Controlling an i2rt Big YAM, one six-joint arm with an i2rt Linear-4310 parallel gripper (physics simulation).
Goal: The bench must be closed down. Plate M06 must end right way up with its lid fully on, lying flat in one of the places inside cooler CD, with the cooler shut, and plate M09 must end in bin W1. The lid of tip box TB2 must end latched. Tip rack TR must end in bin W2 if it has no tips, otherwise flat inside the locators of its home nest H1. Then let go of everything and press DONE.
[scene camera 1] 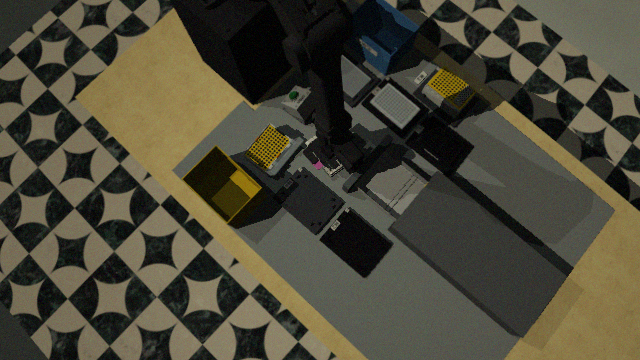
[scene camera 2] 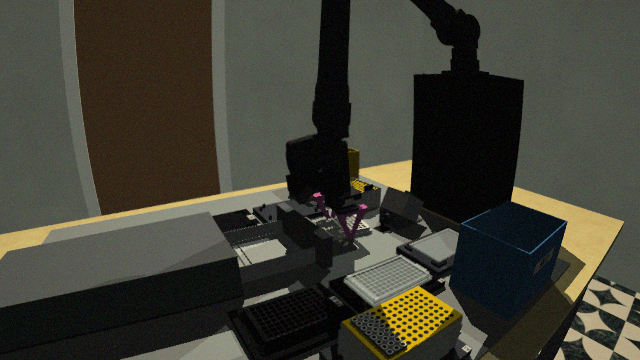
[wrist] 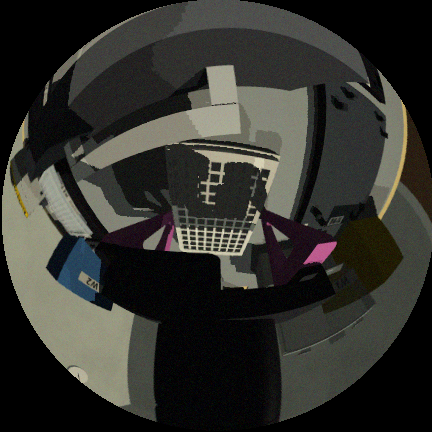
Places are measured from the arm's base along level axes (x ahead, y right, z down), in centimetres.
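Pixels of known places: gripper, fingertip midpoint: point(scene camera 2: 340, 229) point(wrist: 218, 214); arm's base, origin of the base link: point(scene camera 2: 465, 76).
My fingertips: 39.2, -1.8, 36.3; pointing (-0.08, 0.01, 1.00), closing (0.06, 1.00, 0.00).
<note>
For each thing: its middle in the pictures, then the offset to it from my fingertips, as dx, dy, dz. "pt": a spot on its surface instead.
- white grid rack, body centre: point(wrist: 215, 214) point(scene camera 2: 338, 227) point(scene camera 1: 329, 151) +0.6, -0.3, -0.7
- cooler's dark grey lid, surface spot: point(scene camera 2: 125, 250) pt +44.7, -12.1, -8.4
- pale floor, body centre: point(scene camera 2: 244, 259) point(scene camera 1: 399, 194) +23.3, -8.0, -1.2
- white plate, body centre: point(scene camera 2: 389, 278) point(wrist: 59, 204) point(scene camera 1: 395, 105) +1.9, -24.5, -1.9
- black plate, body centre: point(scene camera 2: 292, 314) point(scene camera 1: 440, 143) +19.2, -27.1, -1.9
- Yellow bin W1, body centre: point(wrist: 356, 267) point(scene camera 1: 226, 188) -7.6, +29.8, -6.0
- dark grey nest, body centre: point(wrist: 356, 167) point(scene camera 2: 289, 209) point(scene camera 1: 307, 200) +8.2, +13.8, -1.1
- Blue bin W2, body centre: point(scene camera 2: 510, 253) point(scene camera 1: 379, 34) point(wrist: 82, 273) -17.6, -34.3, -6.0
- black nest, body centre: point(scene camera 2: 223, 224) point(scene camera 1: 355, 242) +25.9, +10.6, -0.8
- clear flat piece, body centre: point(scene camera 2: 443, 244) point(scene camera 1: 346, 75) -14.9, -19.3, -1.6
- green button, surface spot: point(scene camera 1: 294, 95) pt -17.3, -1.6, -7.3
My gripper point(scene camera 1: 331, 159) point(scene camera 2: 341, 226) point(wrist: 218, 214) is open and empty, low over a white grid rack point(scene camera 1: 334, 170) point(scene camera 2: 359, 223) point(wrist: 212, 240). The rack lies flat between the spread fingers, partly in shadow; no tips show in its visible holes. The cooler's dark grey lid point(scene camera 1: 480, 250) point(scene camera 2: 125, 250) leaves the near end open, with pale floor point(scene camera 1: 395, 186) point(scene camera 2: 262, 251) inside. A white plate point(scene camera 1: 395, 105) point(scene camera 2: 387, 279) point(wrist: 65, 202) sits on a black nest. A black plate point(scene camera 1: 440, 142) point(scene camera 2: 287, 312) sits beside it. Yellow-topped tip boxes point(scene camera 1: 270, 146) point(scene camera 1: 450, 86) point(scene camera 2: 420, 310) stand apart. Plate and box labels are unreadable.
Yellow bin W1 point(scene camera 1: 240, 187) point(wrist: 370, 250) stands left of the dark grey nest point(scene camera 1: 312, 200) point(wrist: 345, 145). Blue bin W2 point(scene camera 1: 382, 37) point(scene camera 2: 505, 265) point(wrist: 75, 267) stands at the other side. A black nest point(scene camera 1: 356, 242), a clear flat piece point(scene camera 1: 354, 80) point(scene camera 2: 436, 245) and the green button point(scene camera 1: 294, 95) are nearby.
</note>
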